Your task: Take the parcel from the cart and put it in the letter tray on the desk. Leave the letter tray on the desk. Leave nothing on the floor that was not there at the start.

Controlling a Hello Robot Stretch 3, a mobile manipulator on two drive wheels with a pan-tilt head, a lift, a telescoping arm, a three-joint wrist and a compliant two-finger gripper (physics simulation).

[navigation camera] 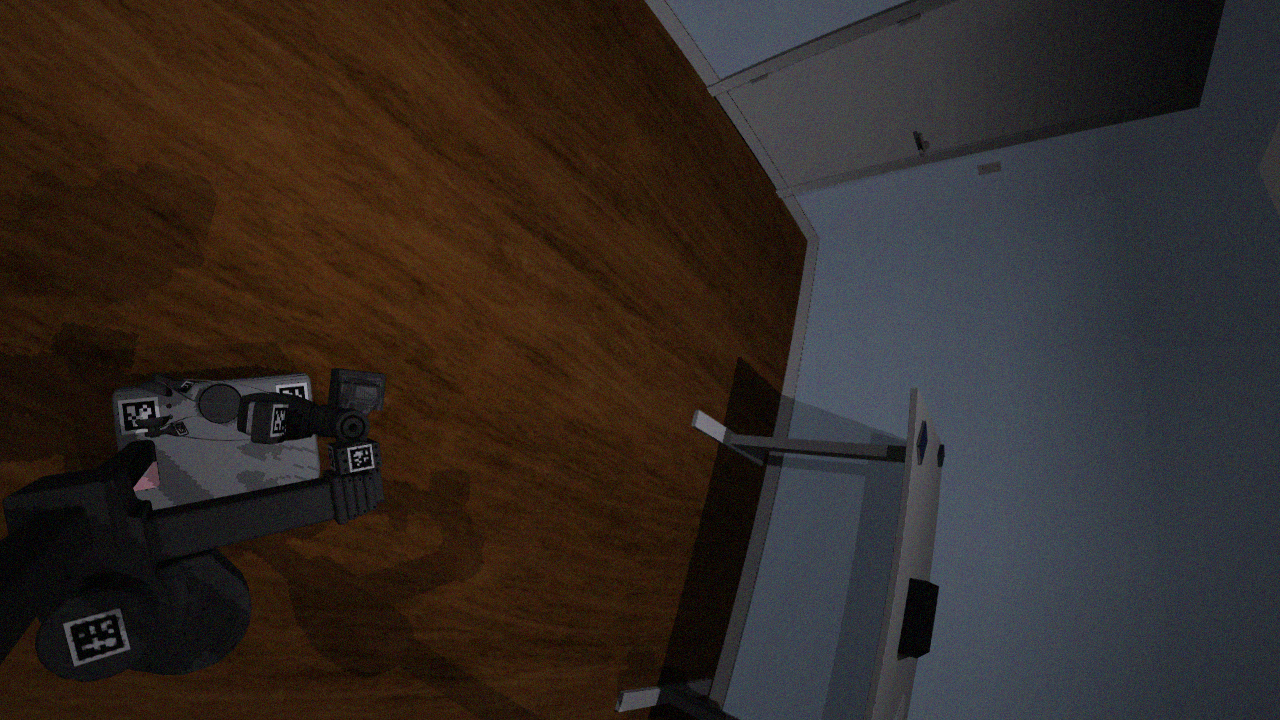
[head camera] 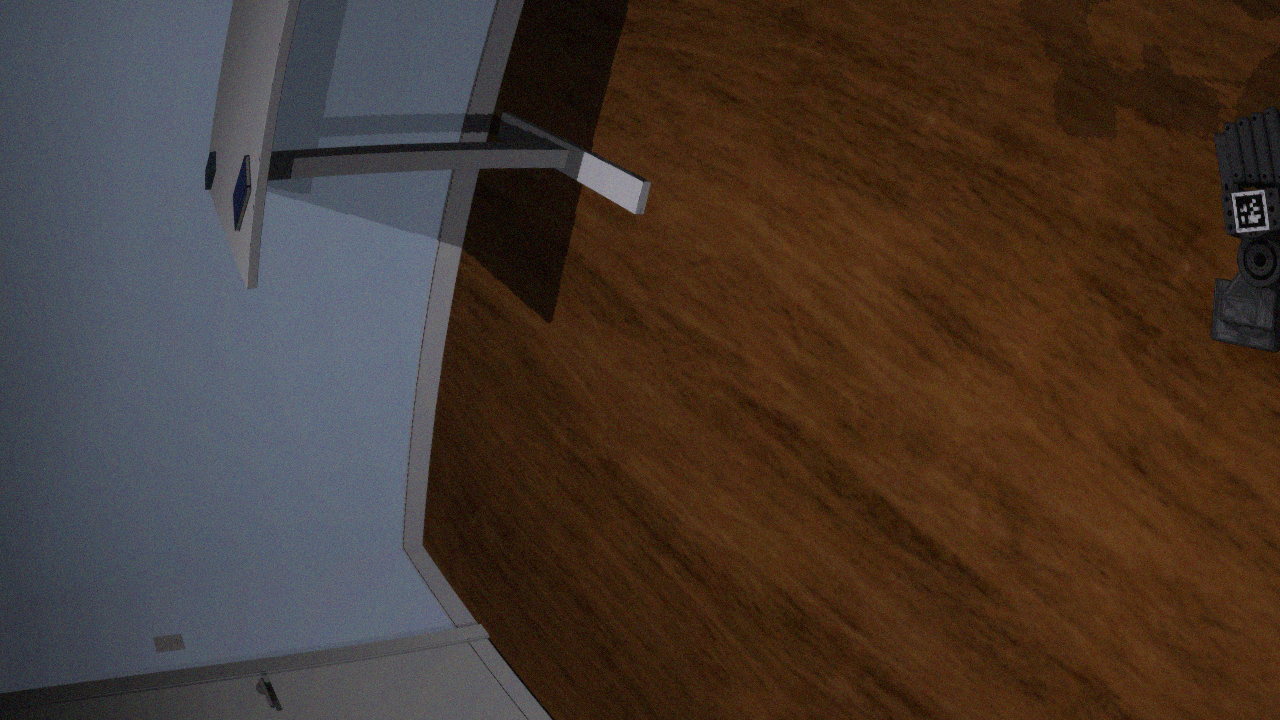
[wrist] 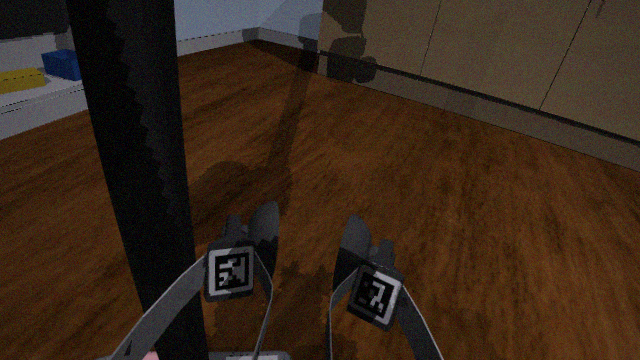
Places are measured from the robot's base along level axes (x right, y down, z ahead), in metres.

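Where they show: gripper, between the fingertips: (navigation camera: 139,403) (wrist: 309,233); robot's base, origin of its link: (navigation camera: 221,401).
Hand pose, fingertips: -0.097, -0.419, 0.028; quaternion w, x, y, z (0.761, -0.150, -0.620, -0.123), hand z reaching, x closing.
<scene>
Each offset is from my fingertips to the top centre of the thing, as dx, dy, dz.
My gripper (wrist: 309,233) (navigation camera: 170,409) is open, with bare floor showing between its fingers in the wrist view; in the navigation view it is folded in over my base. The desk (head camera: 254,214) (navigation camera: 902,537) stands against the blue wall, at upper left in the head view and lower right in the navigation view. A black box-like object (navigation camera: 919,617) stands on the desk; I cannot tell whether it is the letter tray. A flat blue item {+1.838, -0.543, -0.383} (head camera: 241,192) (navigation camera: 922,442) and a small dark item (head camera: 210,170) (navigation camera: 940,454) lie near the desk's end. The parcel and the cart do not show.
A door (head camera: 375,685) (navigation camera: 859,116) is in the adjoining wall. In the wrist view, a low white shelf (wrist: 45,112) holds a yellow block {-1.025, +0.273, -0.880} (wrist: 22,81) and a blue block {-1.190, +0.243, -0.776} (wrist: 62,64); a wooden cabinet (wrist: 480,60) stands at upper right. My dark mast (wrist: 145,150) crosses the left side.
</scene>
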